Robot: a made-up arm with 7 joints. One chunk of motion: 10 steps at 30 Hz.
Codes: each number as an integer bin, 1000 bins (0 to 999) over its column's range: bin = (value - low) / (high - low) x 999, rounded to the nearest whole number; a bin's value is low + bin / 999 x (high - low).
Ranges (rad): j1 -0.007..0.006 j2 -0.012..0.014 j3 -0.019..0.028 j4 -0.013..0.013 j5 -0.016..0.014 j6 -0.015..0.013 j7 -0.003..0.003
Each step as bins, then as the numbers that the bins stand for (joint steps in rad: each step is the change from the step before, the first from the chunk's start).
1 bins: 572 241 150 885 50 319 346
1 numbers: 0.00044 -0.00573 -0.01194 0.01003 -0.01450 -0.00606 -0.00092
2 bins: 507 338 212 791 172 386 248
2 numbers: -0.00040 -0.00320 -0.00903 0.00759 -0.01083 -0.00418 -0.00151
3 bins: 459 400 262 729 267 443 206
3 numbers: -0.00103 -0.00159 -0.00667 0.00597 -0.00798 -0.00258 -0.00176
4 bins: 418 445 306 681 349 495 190
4 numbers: -0.00156 -0.00042 -0.00460 0.00472 -0.00552 -0.00113 -0.00186
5 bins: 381 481 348 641 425 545 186
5 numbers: -0.00204 0.00052 -0.00263 0.00368 -0.00324 0.00028 -0.00188
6 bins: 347 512 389 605 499 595 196
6 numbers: -0.00248 0.00133 -0.00070 0.00275 -0.00102 0.00168 -0.00182
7 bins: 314 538 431 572 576 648 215
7 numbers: -0.00291 0.00200 0.00128 0.00189 0.00130 0.00316 -0.00171
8 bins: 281 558 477 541 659 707 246
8 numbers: -0.00334 0.00252 0.00344 0.00108 0.00379 0.00482 -0.00152
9 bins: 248 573 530 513 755 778 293
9 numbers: -0.00377 0.00291 0.00593 0.00035 0.00667 0.00681 -0.00124
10 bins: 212 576 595 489 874 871 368
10 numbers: -0.00424 0.00299 0.00899 -0.00027 0.01025 0.00941 -0.00079
